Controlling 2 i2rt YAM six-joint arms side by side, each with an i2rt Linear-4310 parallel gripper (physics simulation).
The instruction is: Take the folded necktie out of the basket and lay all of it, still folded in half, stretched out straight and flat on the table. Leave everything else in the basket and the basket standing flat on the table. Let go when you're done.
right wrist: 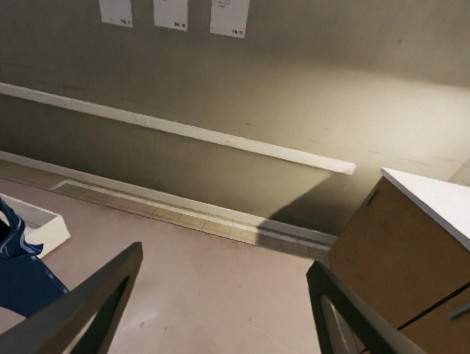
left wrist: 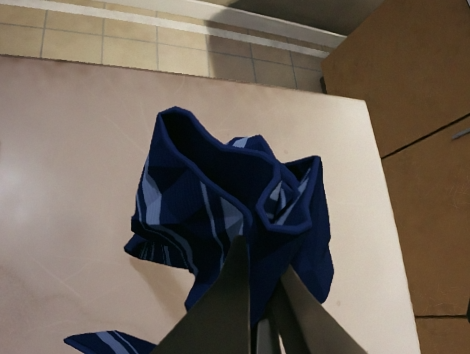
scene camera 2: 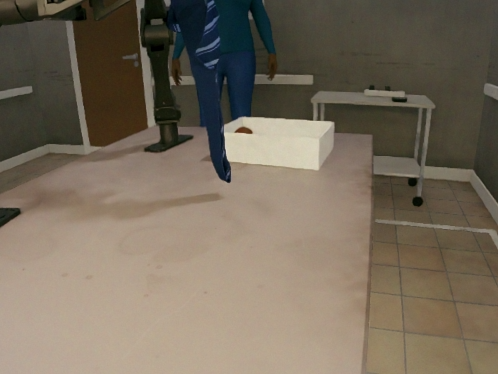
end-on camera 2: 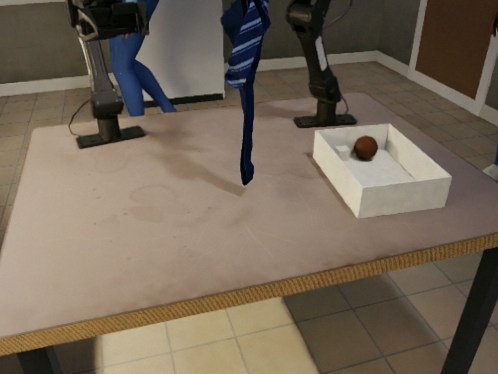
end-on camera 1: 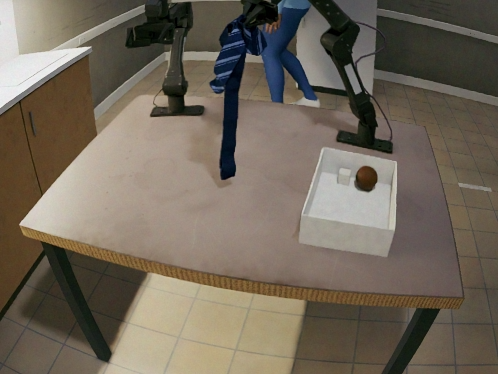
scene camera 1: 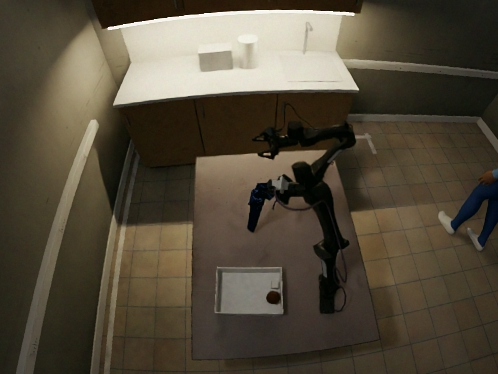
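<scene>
The blue striped necktie (scene camera 1: pixel 254 215) (scene camera 2: pixel 212 100) (end-on camera 1: pixel 230 120) (end-on camera 2: pixel 247 115) hangs bunched at the top, with a long narrow part reaching down; its lower end is slightly above the table (scene camera 1: pixel 225 335) (end-on camera 1: pixel 150 200). My left gripper (scene camera 1: pixel 266 188) (left wrist: pixel 251 250) is shut on its bunched top. My right gripper (scene camera 1: pixel 257 147) (right wrist: pixel 230 258) is open and empty, high near the table's far edge in scene camera 1, apart from the necktie. The white basket (scene camera 1: pixel 216 295) (scene camera 2: pixel 280 152) (end-on camera 1: pixel 345 237) (end-on camera 2: pixel 405 197) stands flat on the table. The folds hide part of the necktie.
A brown ball (scene camera 1: pixel 273 297) (end-on camera 1: pixel 366 178) (end-on camera 2: pixel 365 148) and a small white cube (scene camera 1: pixel 275 284) (end-on camera 1: pixel 344 176) (end-on camera 2: pixel 342 152) lie in the basket. A counter (scene camera 1: pixel 175 85) stands beyond the table. A person (scene camera 1: pixel 472 215) stands beyond the arm bases.
</scene>
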